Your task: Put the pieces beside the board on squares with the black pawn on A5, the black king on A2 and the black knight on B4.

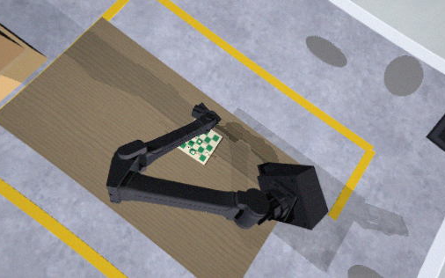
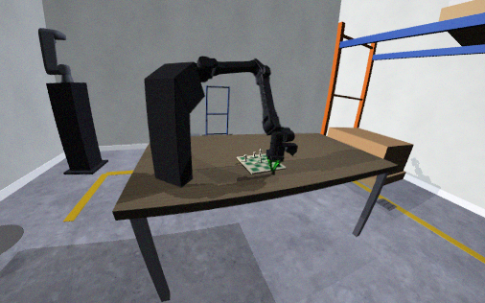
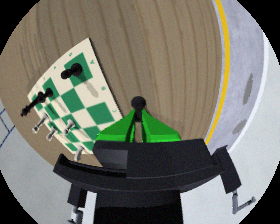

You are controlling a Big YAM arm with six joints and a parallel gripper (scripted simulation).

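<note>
The chessboard lies 20 mm behind my hand, 140 mm to the left of it and 20 mm below it.
</note>
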